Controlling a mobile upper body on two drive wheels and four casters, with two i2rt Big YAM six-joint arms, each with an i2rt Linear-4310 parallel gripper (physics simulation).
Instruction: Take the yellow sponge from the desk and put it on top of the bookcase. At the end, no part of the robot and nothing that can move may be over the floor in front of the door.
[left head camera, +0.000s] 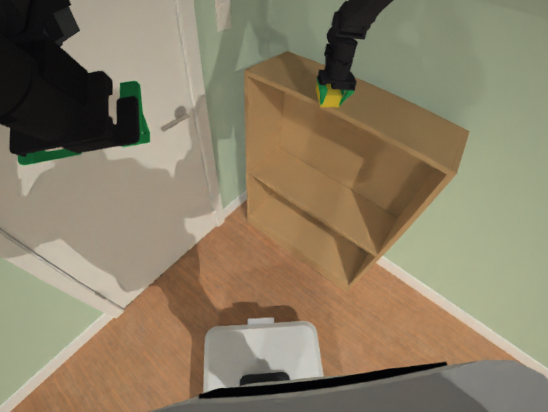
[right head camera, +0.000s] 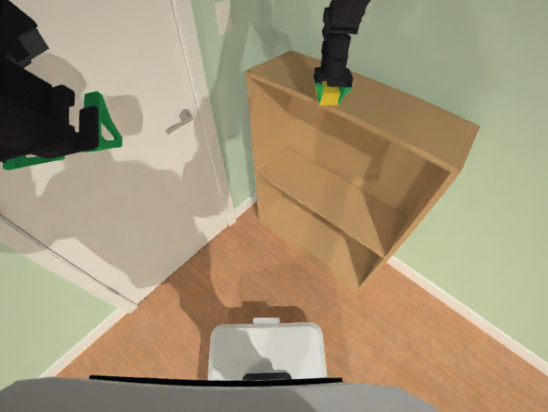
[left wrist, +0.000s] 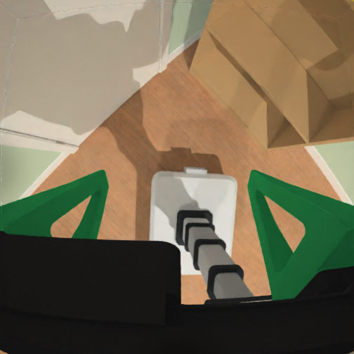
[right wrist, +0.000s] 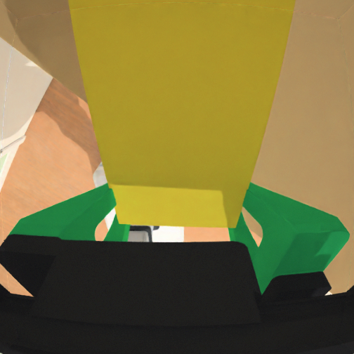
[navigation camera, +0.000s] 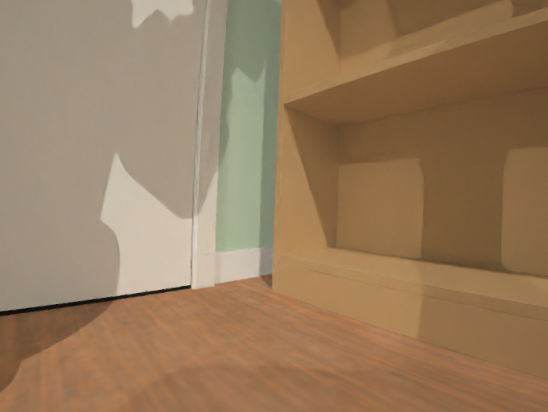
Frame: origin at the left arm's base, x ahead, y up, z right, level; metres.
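Seen in the pictures: left gripper, fingertip midpoint: (left head camera: 113, 143) (right head camera: 91, 148); right gripper, fingertip midpoint: (left head camera: 330, 104) (right head camera: 328, 102).
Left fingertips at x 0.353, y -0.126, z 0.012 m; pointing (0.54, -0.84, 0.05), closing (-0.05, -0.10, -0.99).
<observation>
A point is followed by its place in that frame.
The yellow sponge (left head camera: 330, 96) @(x 0.793, y -0.309, z 0.442 m) (right head camera: 329, 94) @(x 0.793, y -0.310, z 0.447 m) (right wrist: 180, 100) is between the fingers of my right gripper (left head camera: 334, 95) @(x 0.799, y -0.341, z 0.450 m) (right head camera: 332, 94) @(x 0.799, y -0.341, z 0.450 m) (right wrist: 178, 179), which is shut on it. It shows at the front part of the top board of the bookcase (left head camera: 410, 125) @(x 0.718, y -0.350, z 0.709 m) (right head camera: 420, 122) @(x 0.715, y -0.350, z 0.731 m) (left wrist: 230, 80) (navigation camera: 287, 200); whether it touches the board I cannot tell. My left gripper (left head camera: 85, 145) (left wrist: 177, 177) is open and empty, high in front of the door (left head camera: 155, 200) @(x 0.806, y -0.829, z -0.239 m) (right head camera: 165, 210) @(x 0.792, y -0.888, z -0.252 m) (left wrist: 65, 75) (navigation camera: 90, 125) @(x 0.840, y -1.027, z -0.206 m) as seen in the head views. The desk does not show.
The robot's white base (left head camera: 262, 350) @(x 0.201, y -1.150, z 0.224 m) (right head camera: 267, 347) @(x 0.212, y -1.150, z 0.229 m) (left wrist: 167, 187) stands on the wooden floor (left head camera: 165, 350) @(x 0.241, y -1.409, z -0.290 m) (navigation camera: 210, 340) @(x 0.756, y -1.410, z 0.101 m) in front of the door and bookcase. The door has a metal handle (left head camera: 175, 121) @(x 0.904, y -0.479, z -0.081 m) (right head camera: 179, 121) @(x 0.952, y -0.500, z -0.098 m). Green walls (left head camera: 500, 200) @(x 0.555, y -0.553, z 1.178 m) (right head camera: 500, 200) @(x 0.583, y -0.592, z 1.148 m) stand behind and beside the bookcase.
</observation>
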